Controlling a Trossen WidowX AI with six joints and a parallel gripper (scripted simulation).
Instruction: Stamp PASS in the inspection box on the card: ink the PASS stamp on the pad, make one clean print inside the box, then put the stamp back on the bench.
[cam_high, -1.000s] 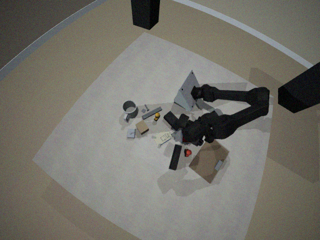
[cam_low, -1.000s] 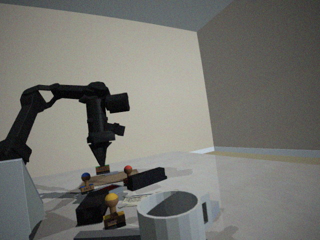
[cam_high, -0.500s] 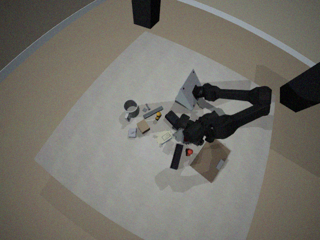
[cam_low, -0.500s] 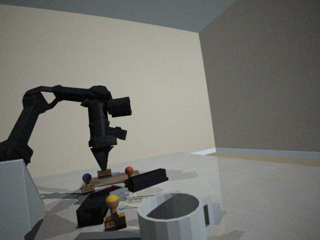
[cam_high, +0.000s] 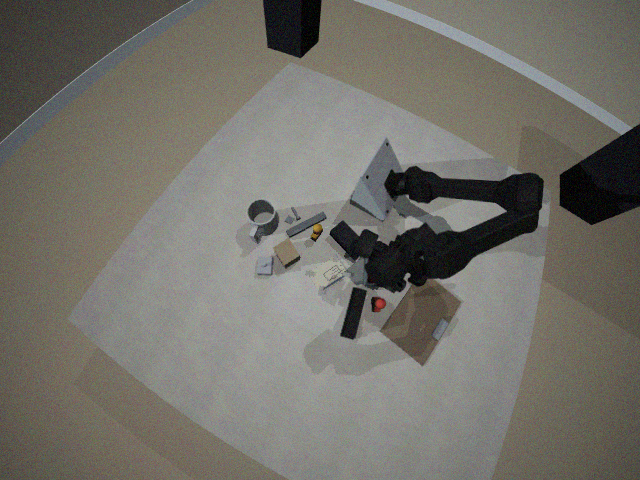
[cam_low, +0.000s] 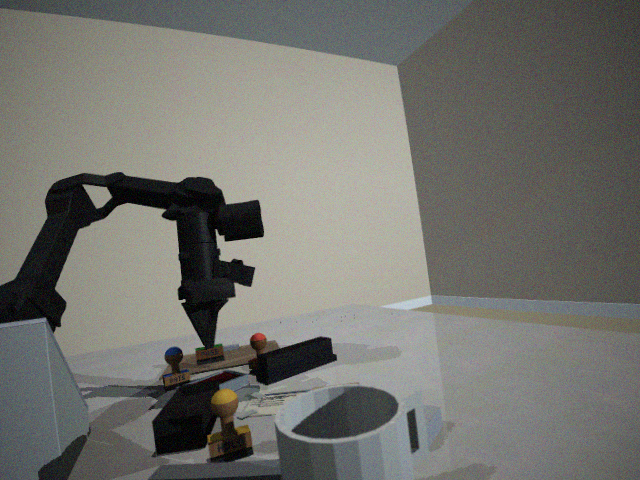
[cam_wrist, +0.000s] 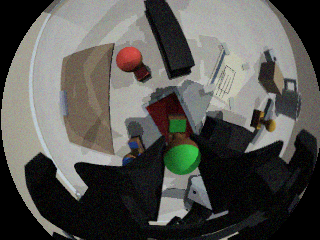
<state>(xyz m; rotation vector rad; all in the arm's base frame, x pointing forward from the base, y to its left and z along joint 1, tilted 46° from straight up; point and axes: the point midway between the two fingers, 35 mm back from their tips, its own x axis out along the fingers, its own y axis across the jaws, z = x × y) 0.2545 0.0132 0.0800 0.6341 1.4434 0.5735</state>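
The red ink pad lies 6 cm below my gripper tip. Round my gripper tip: red-knobbed stamp 9 cm ahead, 4 cm to the left, 5 cm below; then blue-knobbed stamp 5 cm behind, 7 cm to the left, 5 cm below; then green-knobbed stamp right at my gripper tip.
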